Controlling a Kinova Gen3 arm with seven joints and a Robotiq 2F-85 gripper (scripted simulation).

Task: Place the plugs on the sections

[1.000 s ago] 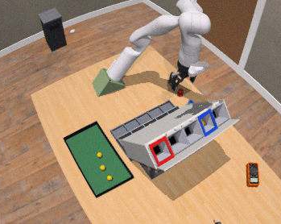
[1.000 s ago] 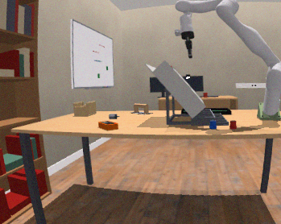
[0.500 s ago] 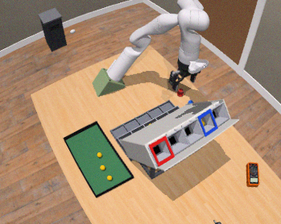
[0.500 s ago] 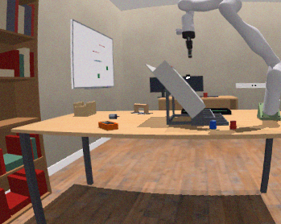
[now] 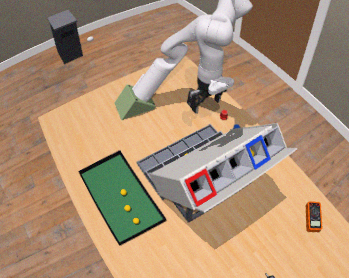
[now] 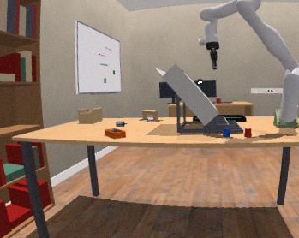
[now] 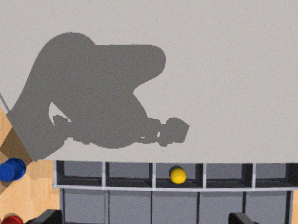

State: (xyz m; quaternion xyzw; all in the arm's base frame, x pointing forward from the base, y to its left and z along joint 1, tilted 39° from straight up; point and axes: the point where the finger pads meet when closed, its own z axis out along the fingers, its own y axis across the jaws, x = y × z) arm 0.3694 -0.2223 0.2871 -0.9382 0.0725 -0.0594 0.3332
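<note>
Right now the green marble tray is 7 cm behind my hand, 37 cm to the right of it and 33 cm below it. Also, from my hand: black object 59 cm ahead, 15 cm to the right, 32 cm below; then orange multimeter 53 cm ahead, 18 cm to the left, 32 cm below.
</note>
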